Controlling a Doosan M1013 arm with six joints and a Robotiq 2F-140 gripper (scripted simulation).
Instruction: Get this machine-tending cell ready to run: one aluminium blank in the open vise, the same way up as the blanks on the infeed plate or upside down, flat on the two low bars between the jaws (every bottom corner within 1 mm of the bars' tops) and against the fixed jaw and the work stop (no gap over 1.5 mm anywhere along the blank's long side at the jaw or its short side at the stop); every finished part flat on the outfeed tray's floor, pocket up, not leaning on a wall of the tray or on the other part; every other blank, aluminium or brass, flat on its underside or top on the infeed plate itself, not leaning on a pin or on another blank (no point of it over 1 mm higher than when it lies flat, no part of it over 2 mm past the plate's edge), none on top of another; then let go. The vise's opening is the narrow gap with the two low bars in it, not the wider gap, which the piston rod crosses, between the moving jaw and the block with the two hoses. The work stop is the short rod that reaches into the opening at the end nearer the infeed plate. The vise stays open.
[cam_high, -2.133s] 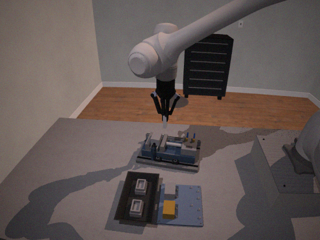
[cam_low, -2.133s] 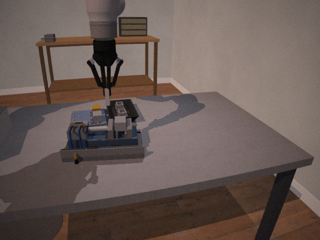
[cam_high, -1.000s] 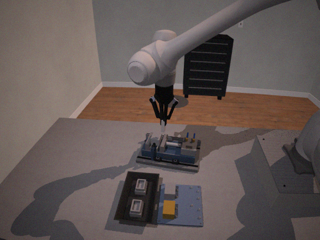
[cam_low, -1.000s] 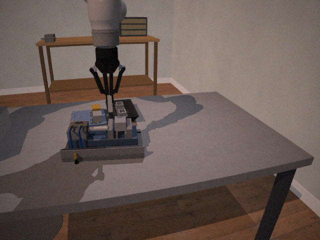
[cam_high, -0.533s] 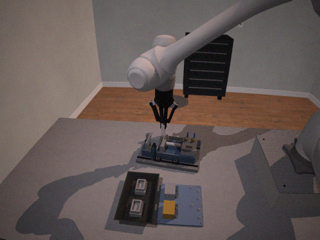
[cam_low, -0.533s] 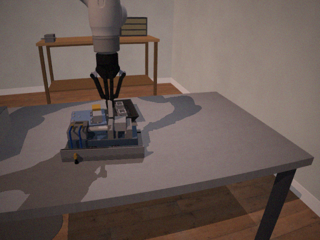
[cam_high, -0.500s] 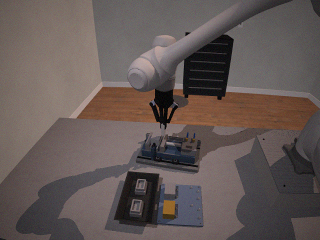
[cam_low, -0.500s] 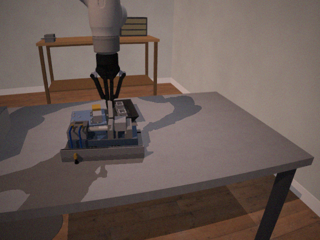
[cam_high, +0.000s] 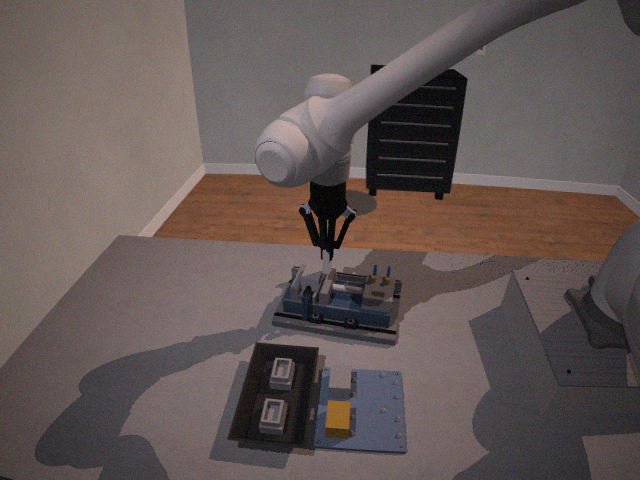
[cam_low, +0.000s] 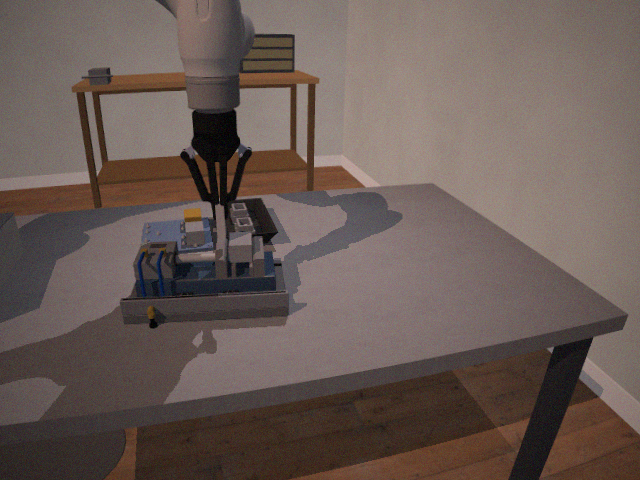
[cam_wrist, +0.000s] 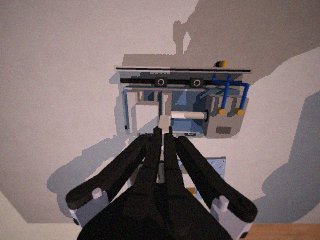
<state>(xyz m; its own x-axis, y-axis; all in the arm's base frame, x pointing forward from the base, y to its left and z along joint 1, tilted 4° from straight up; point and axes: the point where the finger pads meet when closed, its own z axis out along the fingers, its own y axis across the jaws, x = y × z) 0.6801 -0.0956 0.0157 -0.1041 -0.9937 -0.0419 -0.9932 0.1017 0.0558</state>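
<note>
The blue vise is 120 mm below my hand and 30 mm behind it. Round my hand: brass blank: 330 mm to the left, 130 mm below, 60 mm behind; then aluminium blank: 240 mm to the left, 130 mm below, 60 mm behind; then infeed plate: 290 mm to the left, 150 mm below, 100 mm behind.
</note>
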